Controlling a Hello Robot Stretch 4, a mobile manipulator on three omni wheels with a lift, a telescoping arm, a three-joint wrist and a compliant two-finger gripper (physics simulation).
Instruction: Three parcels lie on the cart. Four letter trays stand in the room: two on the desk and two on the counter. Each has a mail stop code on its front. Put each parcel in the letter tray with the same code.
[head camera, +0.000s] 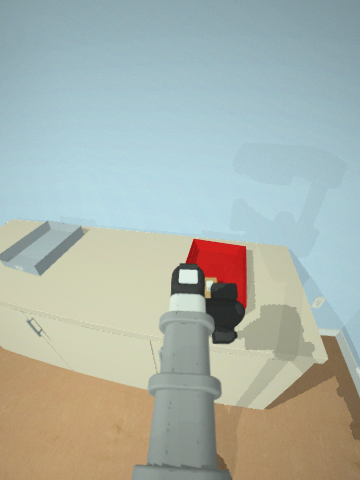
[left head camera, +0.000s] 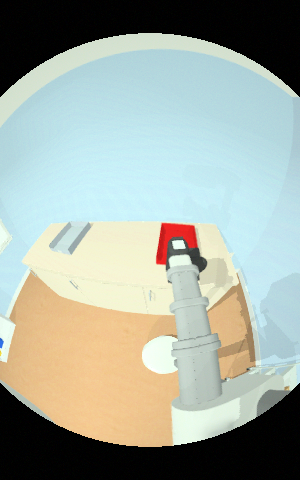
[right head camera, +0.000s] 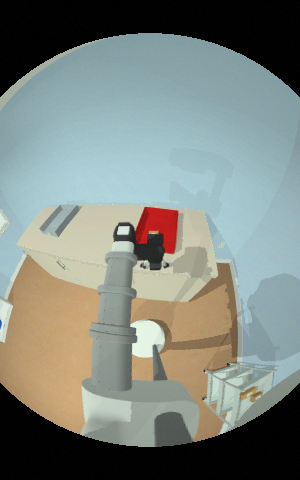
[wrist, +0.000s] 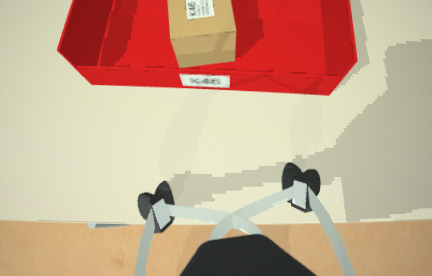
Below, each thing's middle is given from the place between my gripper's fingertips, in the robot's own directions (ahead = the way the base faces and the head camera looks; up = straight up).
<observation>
The red letter tray (head camera: 227, 262) is 27 cm ahead of my hand, 2 cm to the right of it and 3 cm above it.
</observation>
